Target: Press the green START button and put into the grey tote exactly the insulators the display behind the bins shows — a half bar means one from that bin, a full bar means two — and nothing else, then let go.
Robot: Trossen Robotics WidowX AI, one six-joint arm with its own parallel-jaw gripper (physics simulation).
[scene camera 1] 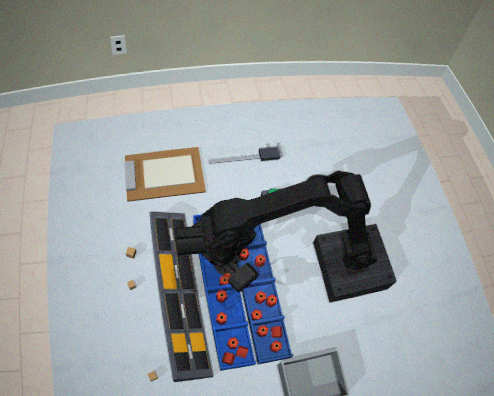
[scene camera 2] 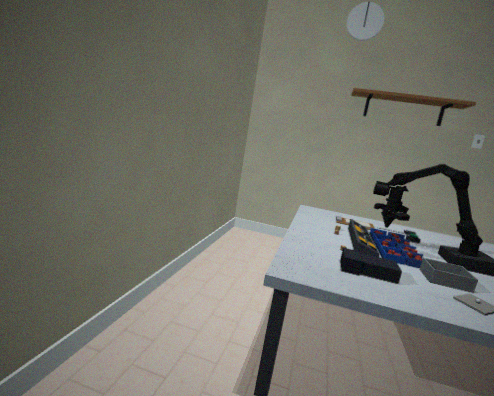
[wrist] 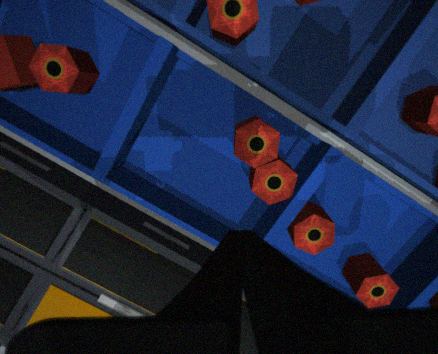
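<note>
My gripper point(scene camera 2: 388, 223) point(wrist: 239, 241) is shut and empty, raised above the blue bins point(scene camera 1: 253, 365) point(wrist: 190, 185); the arm mostly hides it in scene camera 1. In the wrist view, two touching red insulators point(wrist: 256, 144) point(wrist: 274, 182) stand beyond the fingertips, with two more point(wrist: 314, 234) point(wrist: 377, 291) in the bin to the right. The display point(scene camera 1: 192, 375) point(wrist: 80, 215) has one full yellow bar point(scene camera 1: 168, 271) and two half bars point(scene camera 1: 180, 342) point(scene camera 1: 198, 341); its upper right cell is partly covered. The green START button point(scene camera 1: 273, 191) is partly behind the arm. No insulator shows in the visible part of the grey tote point(scene camera 1: 282, 372) point(scene camera 2: 452, 280).
A clipboard point(scene camera 1: 168, 171) and a caliper-like tool point(scene camera 1: 270, 153) lie beyond the bins. Small tan cubes point(scene camera 1: 131, 252) point(scene camera 1: 131, 284) point(scene camera 1: 152, 375) lie left of the display. A black block point(scene camera 2: 370, 266) is at the display's end. A flat plate point(scene camera 2: 472, 302) lies near the tote.
</note>
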